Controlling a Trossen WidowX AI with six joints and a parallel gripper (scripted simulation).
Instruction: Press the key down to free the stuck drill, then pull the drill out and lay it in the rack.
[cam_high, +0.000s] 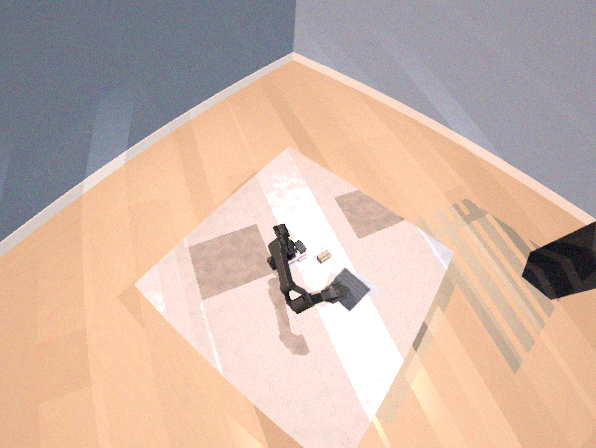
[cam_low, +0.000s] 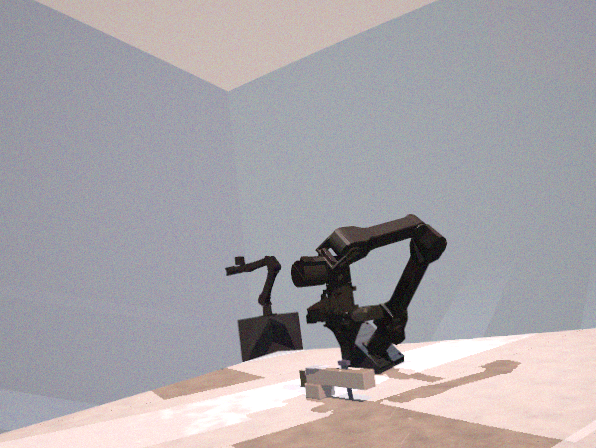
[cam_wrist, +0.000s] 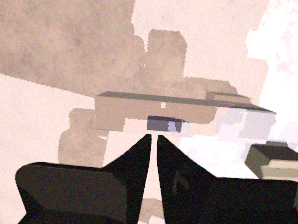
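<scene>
Now: the purple key 4 cm below my gripper tip and 1 cm to the right of it. Round my gripper tip: pale block 6 cm below, 4 cm to the right; then brown block 18 cm to the right, 11 cm behind, 8 cm below; then yellow drill 8 cm to the right, 5 cm below, 1 cm behind.
</scene>
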